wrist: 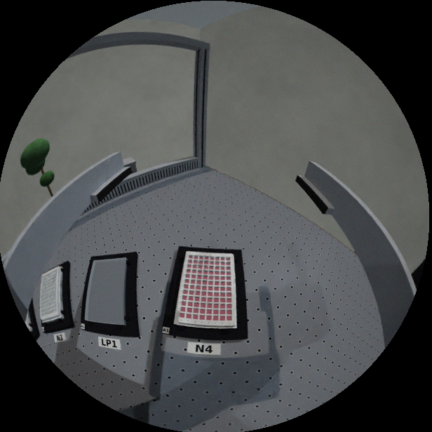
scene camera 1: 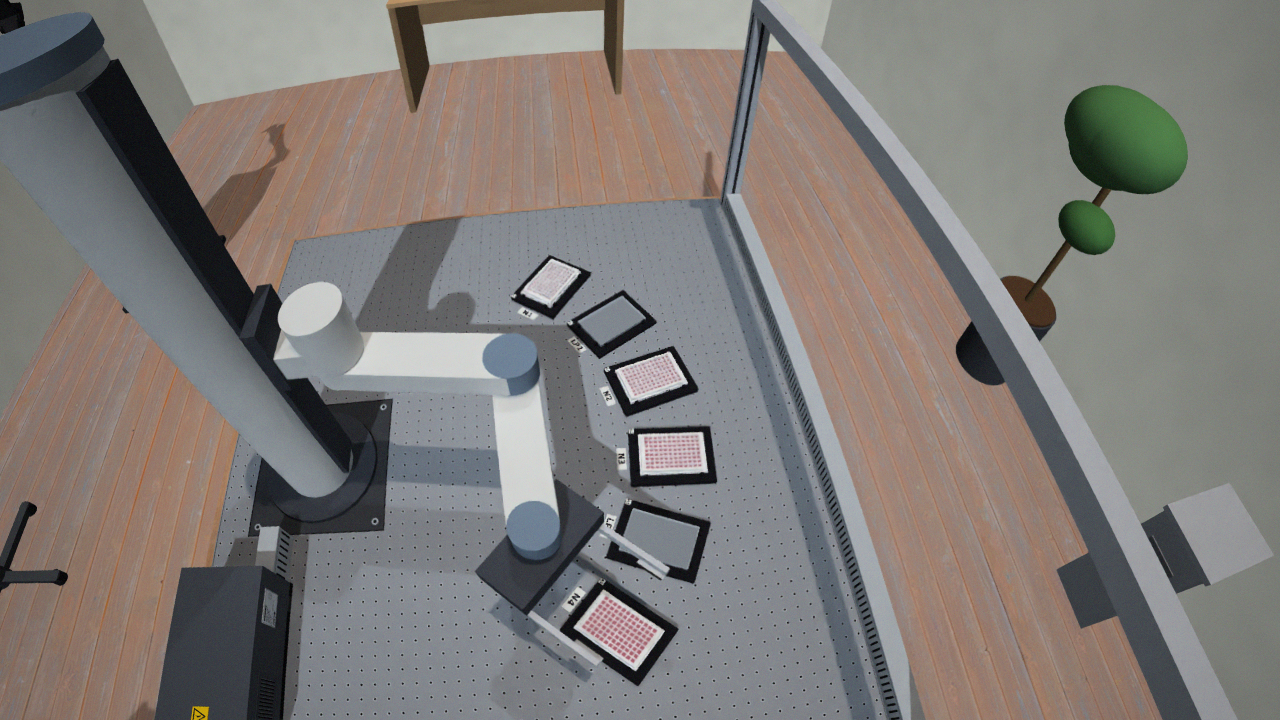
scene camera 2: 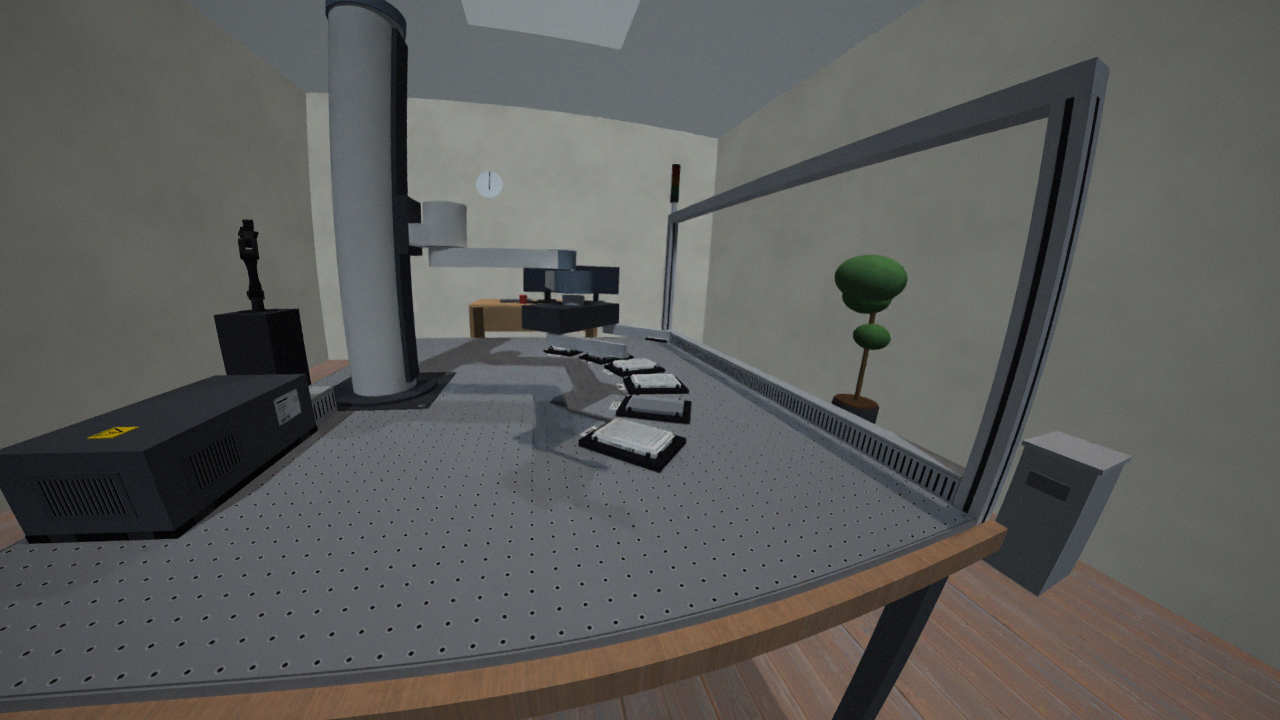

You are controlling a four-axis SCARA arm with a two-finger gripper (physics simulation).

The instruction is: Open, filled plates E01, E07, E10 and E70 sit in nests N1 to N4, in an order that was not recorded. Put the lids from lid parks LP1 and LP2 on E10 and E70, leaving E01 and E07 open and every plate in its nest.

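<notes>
My gripper is open and empty, above the bench on the N4 side; in scene camera 1 its fingertips overlap the LP1 and N4 holders. Open white plates with pink-red wells sit in black nests: the N4 plate, the N3 plate, the N2 plate and the paler N1 plate. A grey lid lies in LP1, between N3 and N4. Another grey lid lies in LP2, between N1 and N2. No plate's E number is readable.
The arm's column stands left of the arc of holders. A dark control box is at the near left of the bench. A grey guard frame runs along the right edge, beyond the nests.
</notes>
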